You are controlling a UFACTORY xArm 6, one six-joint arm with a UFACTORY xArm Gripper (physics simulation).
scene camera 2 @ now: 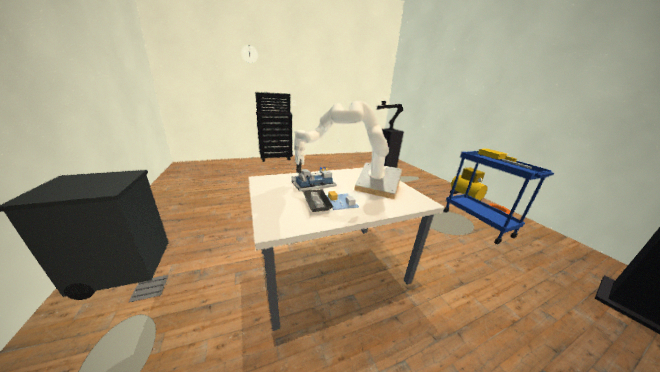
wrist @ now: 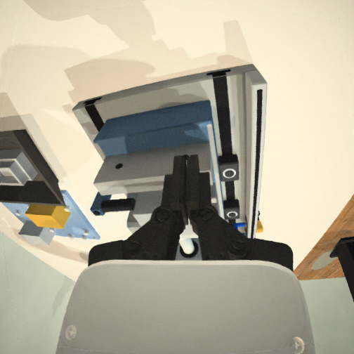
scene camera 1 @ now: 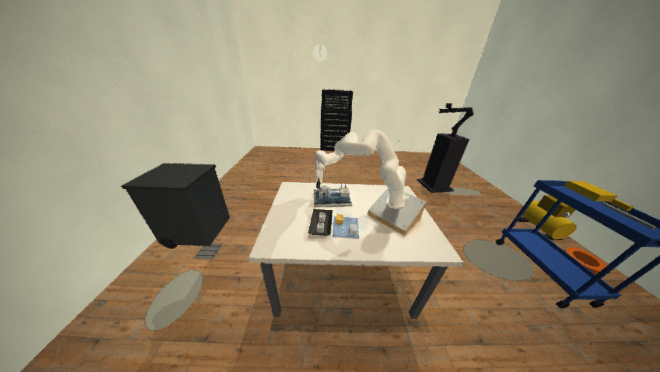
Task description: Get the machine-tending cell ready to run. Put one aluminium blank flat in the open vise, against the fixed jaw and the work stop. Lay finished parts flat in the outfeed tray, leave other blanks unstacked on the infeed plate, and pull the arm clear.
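Where they show: gripper, fingertip midpoint: [scene camera 2: 298, 172] [scene camera 1: 318, 188]; arm's base, link origin: [scene camera 2: 376, 173] [scene camera 1: 395, 202].
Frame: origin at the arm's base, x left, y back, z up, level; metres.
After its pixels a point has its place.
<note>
My gripper [scene camera 1: 318, 185] @(x -0.254, y -0.541, z -0.006 m) [scene camera 2: 299, 169] @(x -0.254, y -0.541, z -0.006 m) [wrist: 188, 168] is shut and empty, its fingertips over the grey jaw plate of the vise [scene camera 1: 332, 197] @(x -0.165, y -0.437, z -0.043 m) [scene camera 2: 315, 181] @(x -0.159, y -0.447, z -0.054 m) [wrist: 155, 134]. A grey block [wrist: 141, 211] lies in the vise below that plate in the wrist view, beside the black rod of the work stop [wrist: 117, 205]; my fingers hide part of it, and its exact seating cannot be told. The black outfeed tray [scene camera 1: 328, 223] @(x 0.083, y -0.504, z -0.080 m) [wrist: 29, 193] holds two grey parts. A yellow block [scene camera 1: 339, 219] @(x 0.075, y -0.429, z -0.059 m) [scene camera 2: 333, 195] @(x 0.079, y -0.435, z -0.061 m) [wrist: 50, 215] and a grey block [scene camera 1: 353, 229] @(x 0.179, y -0.359, z -0.059 m) [scene camera 2: 350, 200] @(x 0.178, y -0.370, z -0.064 m) [wrist: 37, 233] sit apart on the blue infeed plate [scene camera 1: 341, 231] @(x 0.152, y -0.429, z -0.095 m) [wrist: 80, 222].
The white table [scene camera 1: 285, 245] @(x 0.218, y -0.782, z -0.103 m) [scene camera 2: 275, 220] @(x 0.140, y -0.837, z -0.103 m) carries the cell. The arm's base plate [scene camera 1: 400, 217] @(x 0.131, y -0.020, z -0.033 m) [scene camera 2: 367, 187] @(x 0.074, y -0.145, z -0.058 m) stands to the right of the vise. A blue cart [scene camera 1: 555, 267] [scene camera 2: 485, 212] stands on the floor at the right, and a dark bin [scene camera 1: 175, 210] [scene camera 2: 95, 235] at the left.
</note>
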